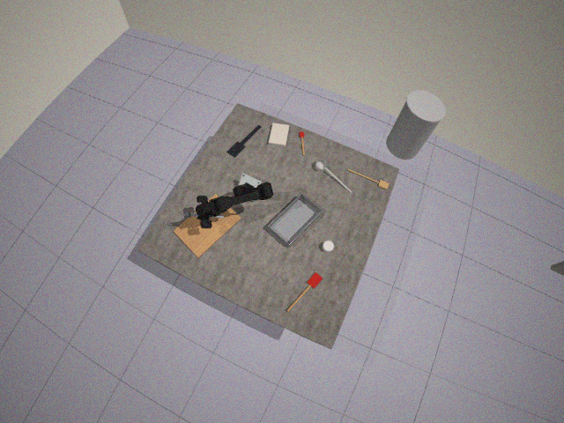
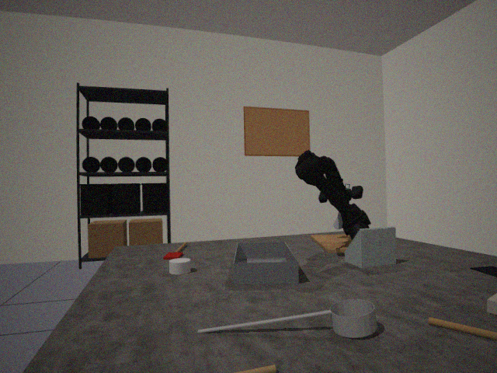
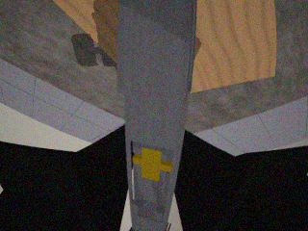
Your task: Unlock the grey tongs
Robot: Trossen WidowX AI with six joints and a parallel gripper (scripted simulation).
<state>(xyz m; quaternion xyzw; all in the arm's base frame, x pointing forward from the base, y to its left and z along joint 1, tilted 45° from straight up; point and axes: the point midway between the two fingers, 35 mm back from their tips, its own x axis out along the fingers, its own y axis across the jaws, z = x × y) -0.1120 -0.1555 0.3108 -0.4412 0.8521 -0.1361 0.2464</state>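
Now: gripper tip 2 cm short of the yellow lock piece, 2 cm to the right of it and 3 cm below it. The rest, counted from my gripper tip: wooden board (2 cm ahead, 2 cm to the left, 15 cm below); then black spatula (13 cm behind, 67 cm to the left, 15 cm below); then roasting tin (47 cm ahead, 33 cm to the left, 13 cm below).
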